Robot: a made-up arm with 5 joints.
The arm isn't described. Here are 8 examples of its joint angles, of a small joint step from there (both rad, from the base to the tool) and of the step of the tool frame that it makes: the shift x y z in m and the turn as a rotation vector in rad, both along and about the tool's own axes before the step.
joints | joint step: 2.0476 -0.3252 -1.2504 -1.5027 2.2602 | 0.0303 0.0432 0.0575 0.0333 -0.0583
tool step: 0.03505 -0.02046 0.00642 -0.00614 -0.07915 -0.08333
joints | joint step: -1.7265 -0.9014 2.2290 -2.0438 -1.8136 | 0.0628 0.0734 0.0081 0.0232 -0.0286
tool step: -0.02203 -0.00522 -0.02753 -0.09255 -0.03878 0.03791
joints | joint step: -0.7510 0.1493 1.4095 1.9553 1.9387 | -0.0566 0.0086 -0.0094 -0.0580 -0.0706
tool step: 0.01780 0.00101 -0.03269 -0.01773 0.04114 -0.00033
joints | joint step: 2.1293 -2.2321 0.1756 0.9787 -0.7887 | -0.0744 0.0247 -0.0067 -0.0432 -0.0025
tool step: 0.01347 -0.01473 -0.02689 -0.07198 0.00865 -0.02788
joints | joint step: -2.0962 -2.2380 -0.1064 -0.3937 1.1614 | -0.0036 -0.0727 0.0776 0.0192 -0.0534
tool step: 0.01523 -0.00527 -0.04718 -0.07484 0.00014 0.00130
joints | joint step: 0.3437 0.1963 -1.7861 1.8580 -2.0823 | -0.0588 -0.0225 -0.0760 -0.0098 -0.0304
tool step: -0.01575 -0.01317 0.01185 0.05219 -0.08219 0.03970
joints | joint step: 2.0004 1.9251 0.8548 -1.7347 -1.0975 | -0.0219 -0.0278 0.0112 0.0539 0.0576
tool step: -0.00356 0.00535 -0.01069 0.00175 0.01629 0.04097
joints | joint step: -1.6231 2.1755 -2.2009 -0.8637 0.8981 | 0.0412 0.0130 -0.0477 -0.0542 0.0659
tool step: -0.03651 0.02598 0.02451 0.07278 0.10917 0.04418
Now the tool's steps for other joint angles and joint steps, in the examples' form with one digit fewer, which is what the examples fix.
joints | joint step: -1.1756 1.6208 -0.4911 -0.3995 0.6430 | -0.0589 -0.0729 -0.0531 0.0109 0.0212
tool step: 0.0118 0.0099 -0.0459 -0.0227 0.0740 -0.0277
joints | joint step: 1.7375 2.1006 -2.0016 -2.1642 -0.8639 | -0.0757 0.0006 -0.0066 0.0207 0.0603
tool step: -0.0086 -0.0163 -0.0642 -0.0607 0.0746 -0.0005
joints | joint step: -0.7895 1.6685 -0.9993 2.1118 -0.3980 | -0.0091 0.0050 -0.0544 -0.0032 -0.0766
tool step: -0.0101 -0.0051 -0.0021 -0.0294 -0.0752 0.0349
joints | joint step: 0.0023 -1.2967 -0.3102 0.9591 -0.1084 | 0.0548 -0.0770 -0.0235 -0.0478 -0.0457
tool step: -0.0600 0.0112 -0.0096 0.0202 0.0792 0.0251
